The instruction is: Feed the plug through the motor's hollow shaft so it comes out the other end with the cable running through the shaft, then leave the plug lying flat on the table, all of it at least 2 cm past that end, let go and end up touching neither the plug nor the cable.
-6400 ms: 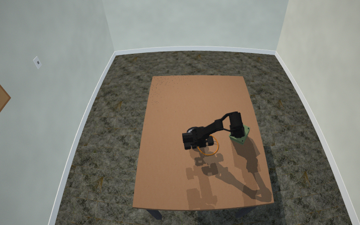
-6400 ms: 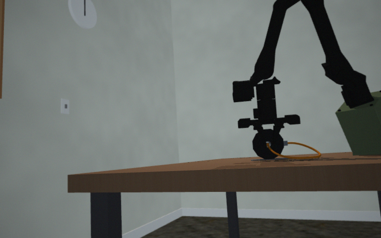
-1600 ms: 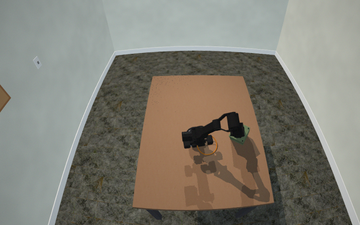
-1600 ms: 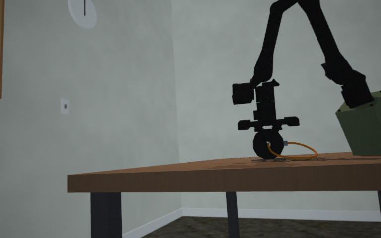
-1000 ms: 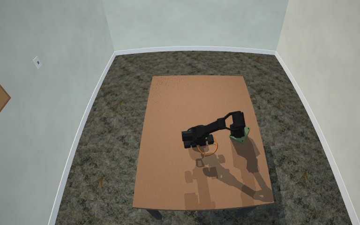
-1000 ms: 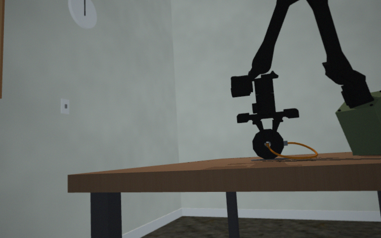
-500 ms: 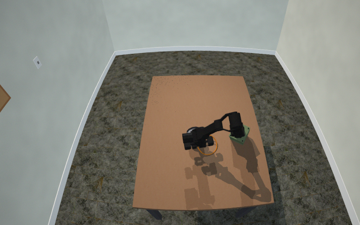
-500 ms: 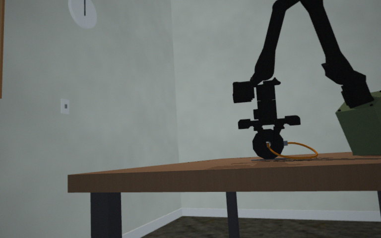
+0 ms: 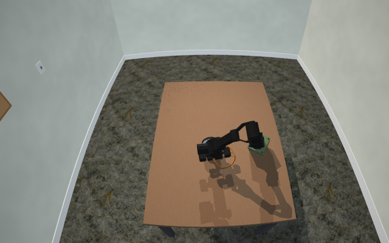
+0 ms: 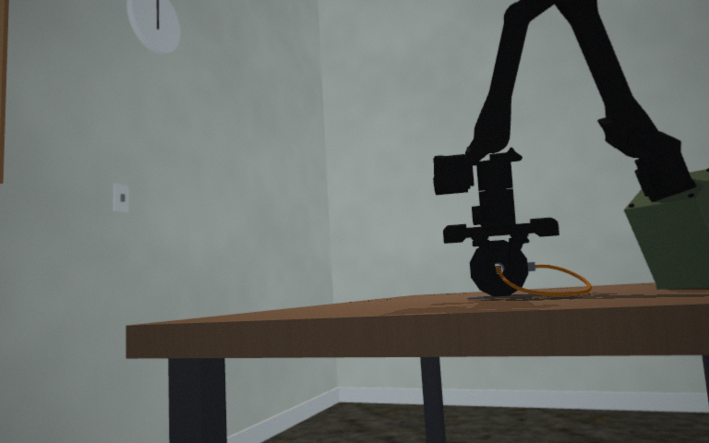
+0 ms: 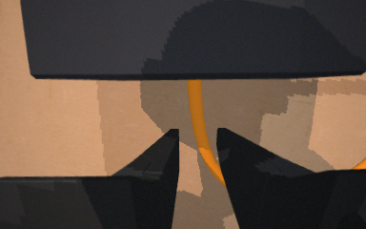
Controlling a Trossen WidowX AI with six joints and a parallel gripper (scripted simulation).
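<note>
Now: the plug 4 cm ahead of my hand, 10 cm to the right of it and 1 cm below it. The rest, counted from my hand: orange cable 3 cm ahead, 8 cm to the right, 1 cm below; grey stub 3 cm behind, 10 cm to the right, 1 cm below.
</note>
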